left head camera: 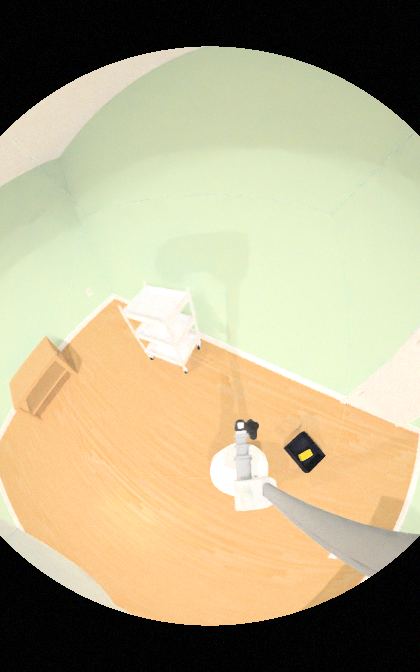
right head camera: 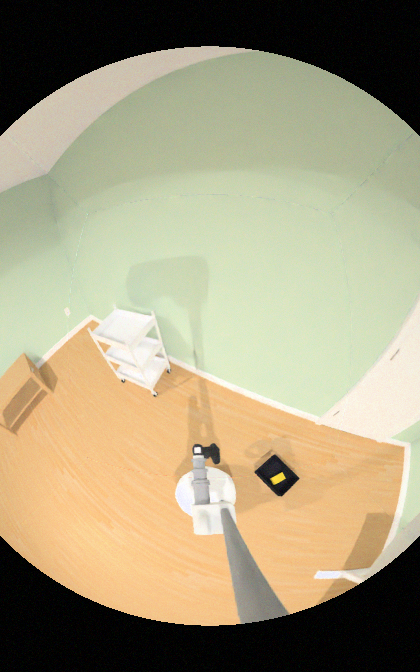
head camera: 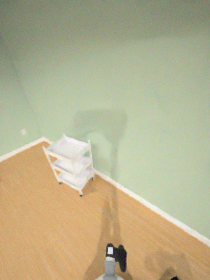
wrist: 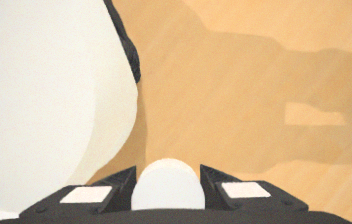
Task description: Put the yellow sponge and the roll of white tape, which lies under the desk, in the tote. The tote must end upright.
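Frame: origin at the robot's base, x left, y back, z up, level; metres.
Where they show: gripper, between the fingertips: (wrist: 168, 180).
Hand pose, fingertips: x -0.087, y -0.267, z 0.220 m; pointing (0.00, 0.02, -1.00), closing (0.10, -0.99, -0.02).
Each offset is from my fingertips to the top centre of the thing. "*": to the spot under its first point.
The black tote (left head camera: 291, 447) (right head camera: 263, 471) stands upright on the floor, right of my base. The yellow sponge (left head camera: 305, 455) (right head camera: 278, 478) lies inside it. A black corner, likely the tote's @[* dy +0.058, dx -0.444, dz -0.151 m] (head camera: 174, 278), shows at the head view's bottom edge. My gripper (wrist: 168, 180) is shut on the roll of white tape @[dy -0.001, dx -0.007, dz +0.024 m] (wrist: 168, 187), which sits between both fingers above the floor. In the head views my gripper (head camera: 119, 256) (left head camera: 253, 429) (right head camera: 212, 453) is left of the tote, apart from it; the tape cannot be made out there. Most of the desk is out of view.
A white three-tier trolley (head camera: 67, 148) (left head camera: 157, 302) (right head camera: 125, 326) stands ahead left by the wall. A low wooden bench (left head camera: 35, 372) (right head camera: 17, 382) is at the far left. A white desk foot (right head camera: 327, 575) shows at the lower right. My white base (wrist: 50, 90) is beside the gripper.
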